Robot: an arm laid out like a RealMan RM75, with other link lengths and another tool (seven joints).
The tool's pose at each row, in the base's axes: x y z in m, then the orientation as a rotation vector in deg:
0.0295 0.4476 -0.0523 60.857 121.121 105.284
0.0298 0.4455 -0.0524 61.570 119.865 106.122
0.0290 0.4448 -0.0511 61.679 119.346 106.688
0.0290 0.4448 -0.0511 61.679 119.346 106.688
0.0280 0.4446 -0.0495 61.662 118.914 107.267
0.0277 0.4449 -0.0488 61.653 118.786 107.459
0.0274 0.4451 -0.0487 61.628 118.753 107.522
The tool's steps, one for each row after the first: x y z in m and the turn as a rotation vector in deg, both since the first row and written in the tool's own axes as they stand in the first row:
-0.0015 0.0000 -0.0015 -0.908 -0.229 0.606
-0.0009 0.0009 -0.0028 -1.370 -0.146 0.823
-0.0009 0.0009 -0.0028 -1.370 -0.146 0.823
0.0003 0.0019 -0.0039 -1.799 0.013 0.977
0.0009 0.0025 -0.0040 -1.932 0.075 1.029
0.0013 0.0024 -0.0040 -1.973 0.103 1.032

